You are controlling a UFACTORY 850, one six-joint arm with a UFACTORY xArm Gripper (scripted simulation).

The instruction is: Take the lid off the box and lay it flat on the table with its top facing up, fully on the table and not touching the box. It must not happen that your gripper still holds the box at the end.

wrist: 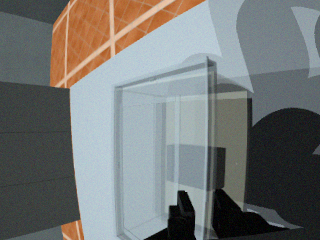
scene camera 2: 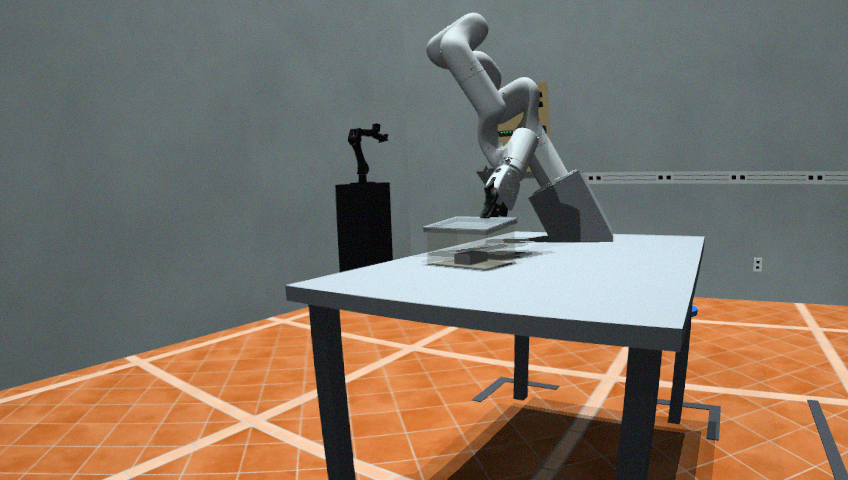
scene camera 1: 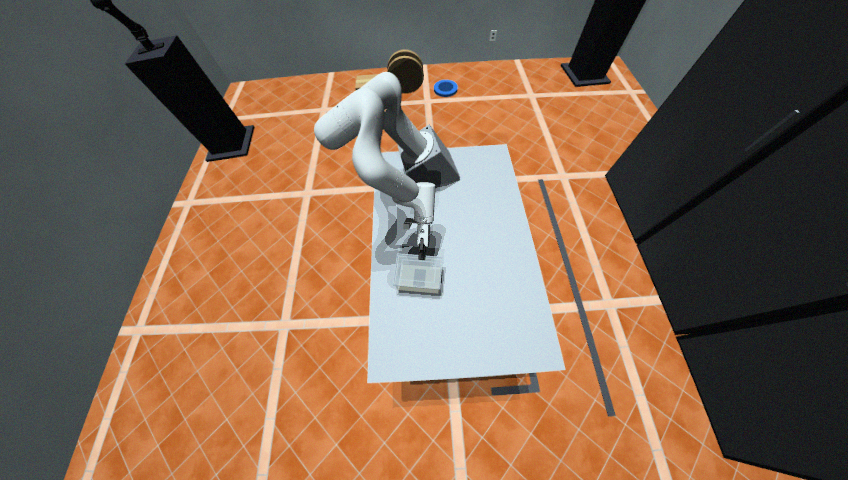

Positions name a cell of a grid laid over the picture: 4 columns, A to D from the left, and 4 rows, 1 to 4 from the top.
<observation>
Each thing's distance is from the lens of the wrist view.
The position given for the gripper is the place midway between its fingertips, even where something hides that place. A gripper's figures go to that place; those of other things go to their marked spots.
gripper (wrist: C4): 0.17 m
lid (wrist: C3): 0.17 m
clear box (wrist: C2): 0.20 m
</observation>
